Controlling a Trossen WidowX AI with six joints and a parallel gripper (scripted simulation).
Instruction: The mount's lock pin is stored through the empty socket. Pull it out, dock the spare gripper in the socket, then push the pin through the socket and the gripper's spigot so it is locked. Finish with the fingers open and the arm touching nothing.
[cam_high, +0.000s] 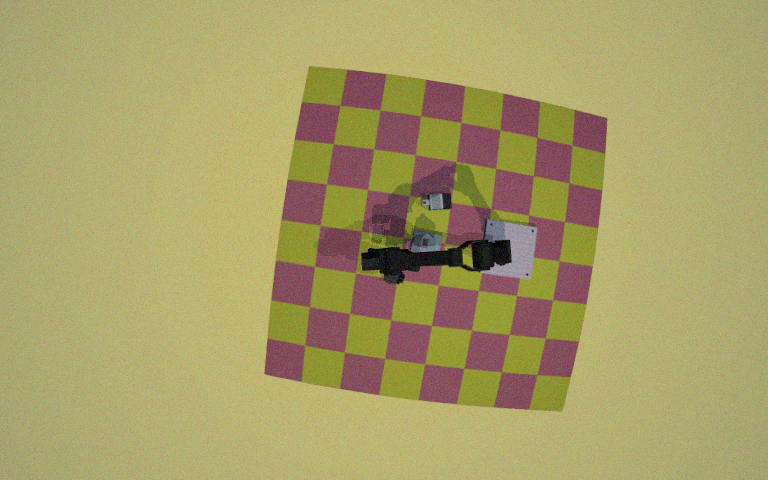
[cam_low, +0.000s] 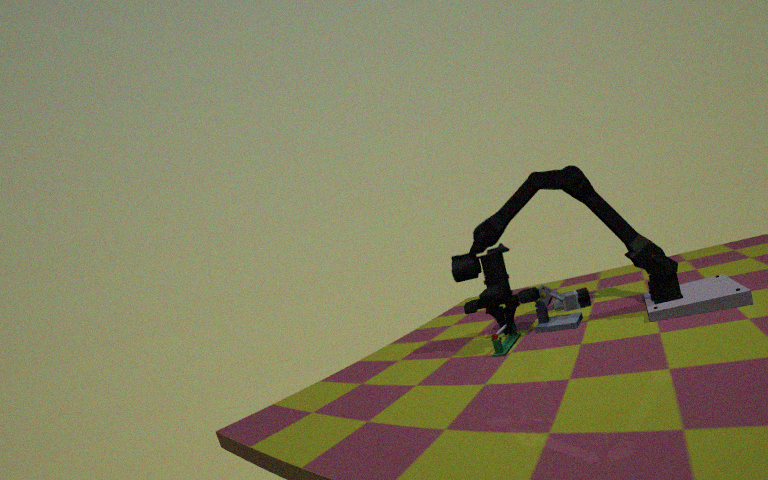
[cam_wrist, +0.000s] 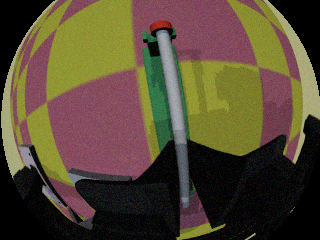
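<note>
Right now the green cradle is 2 cm to the left of my gripper tip. Also, from my gripper tip: spare gripper (24 cm to the right, 12 cm behind); mount (10 cm behind, 8 cm to the right, 3 cm above).
</note>
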